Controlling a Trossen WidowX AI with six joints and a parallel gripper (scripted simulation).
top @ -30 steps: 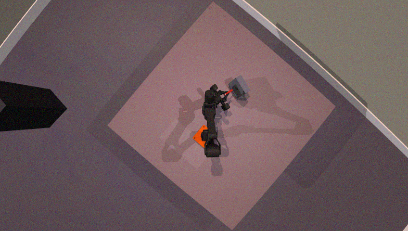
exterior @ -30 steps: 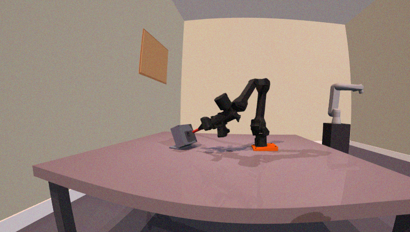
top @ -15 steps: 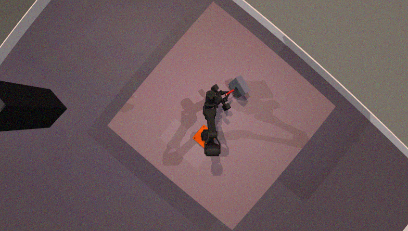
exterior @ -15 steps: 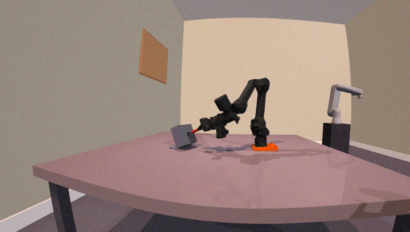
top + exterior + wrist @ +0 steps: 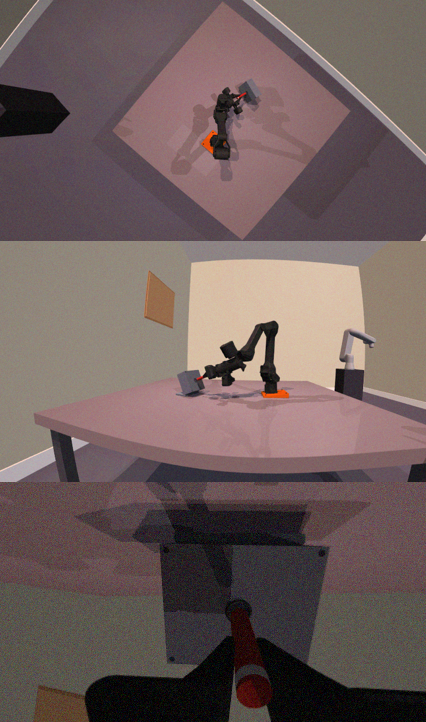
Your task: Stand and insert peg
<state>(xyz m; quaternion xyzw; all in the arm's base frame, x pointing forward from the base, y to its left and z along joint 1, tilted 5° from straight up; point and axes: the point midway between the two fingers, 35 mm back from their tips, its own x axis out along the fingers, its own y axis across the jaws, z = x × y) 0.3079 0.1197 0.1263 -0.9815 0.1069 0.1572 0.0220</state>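
The red peg lies 1 cm behind my gripper tip and 1 cm above it. Round my gripper tip: sloped panel 7 cm ahead, 3 cm below, 2 cm to the right.
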